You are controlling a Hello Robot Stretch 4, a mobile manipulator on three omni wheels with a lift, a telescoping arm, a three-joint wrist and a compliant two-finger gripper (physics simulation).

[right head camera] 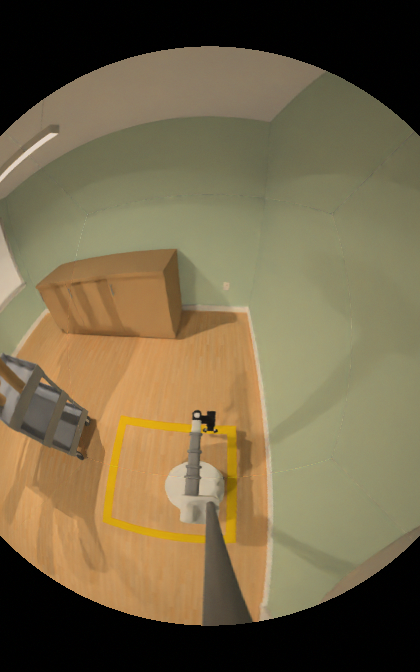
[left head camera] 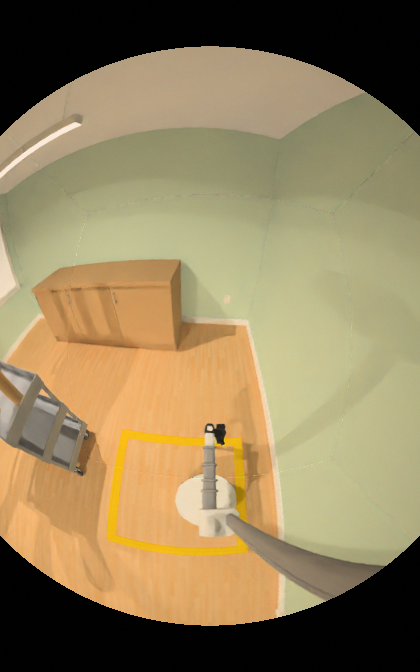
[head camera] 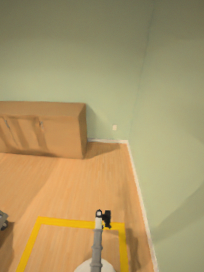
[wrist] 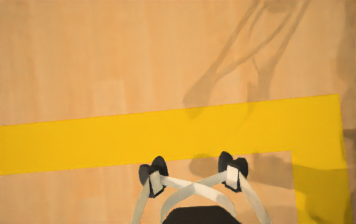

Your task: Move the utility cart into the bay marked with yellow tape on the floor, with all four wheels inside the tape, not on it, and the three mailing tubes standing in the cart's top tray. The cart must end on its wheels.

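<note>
The grey utility cart (head camera: 2, 221) (left head camera: 34, 426) (right head camera: 40, 411) stands upright at the left edge, left of the taped bay and outside it; part of it is cut off. In the left head view a brown mailing tube (left head camera: 10, 391) rises from its top tray; in the right head view a tube (right head camera: 11, 375) and a sliver of another show. The third tube cannot be made out. The yellow tape (head camera: 60, 220) (left head camera: 119, 480) (right head camera: 114, 465) (wrist: 100, 140) outlines the bay. My gripper (head camera: 108, 225) (left head camera: 220, 440) (right head camera: 210, 429) (wrist: 192, 166) is open and empty, above the bay's far edge near its right corner.
My round white base (left head camera: 187, 500) (right head camera: 176, 487) is inside the bay, toward its right side. A green wall (head camera: 175, 165) (left head camera: 320, 400) (right head camera: 315, 400) runs close along the right. A brown cabinet (head camera: 60, 135) (left head camera: 147, 312) (right head camera: 142, 305) stands at the far wall.
</note>
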